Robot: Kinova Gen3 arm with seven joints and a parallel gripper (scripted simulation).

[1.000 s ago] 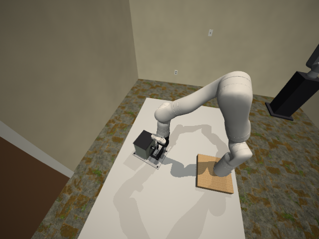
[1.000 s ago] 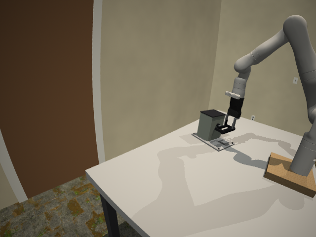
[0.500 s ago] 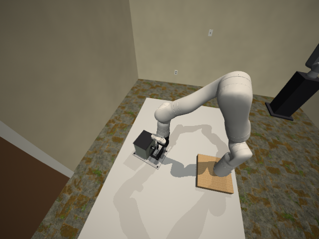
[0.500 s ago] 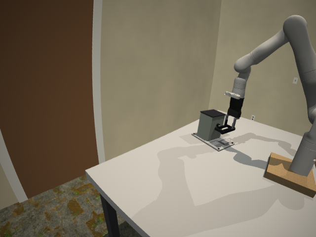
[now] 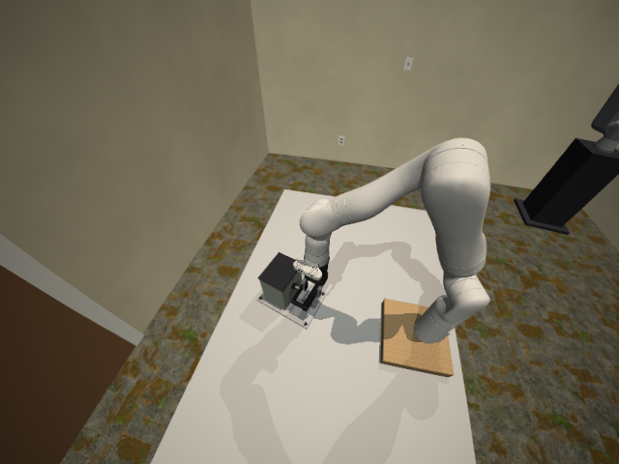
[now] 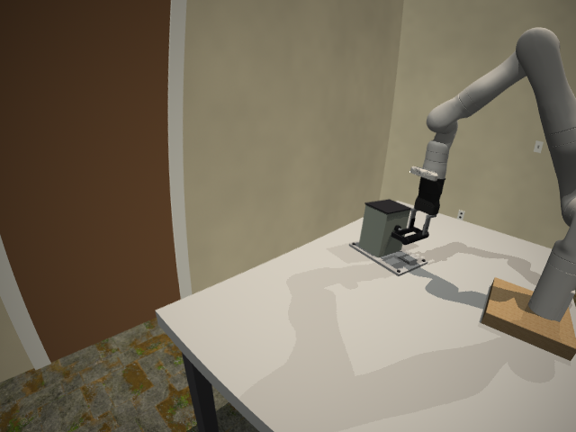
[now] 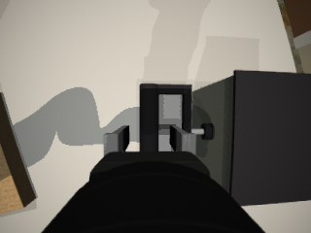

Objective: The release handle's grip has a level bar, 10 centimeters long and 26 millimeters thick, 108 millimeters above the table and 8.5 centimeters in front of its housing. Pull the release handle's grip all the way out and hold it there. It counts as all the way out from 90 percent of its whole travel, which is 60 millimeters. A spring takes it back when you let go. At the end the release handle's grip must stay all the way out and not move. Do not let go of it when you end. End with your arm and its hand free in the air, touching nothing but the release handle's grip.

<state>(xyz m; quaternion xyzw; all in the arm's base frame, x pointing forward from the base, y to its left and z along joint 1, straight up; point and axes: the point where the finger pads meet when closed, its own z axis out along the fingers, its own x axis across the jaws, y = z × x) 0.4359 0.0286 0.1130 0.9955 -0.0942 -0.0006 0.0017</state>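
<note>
Now: the metal base plate 140 mm below my hand, 90 mm ahead of it and 20 mm to the right of it.
</note>
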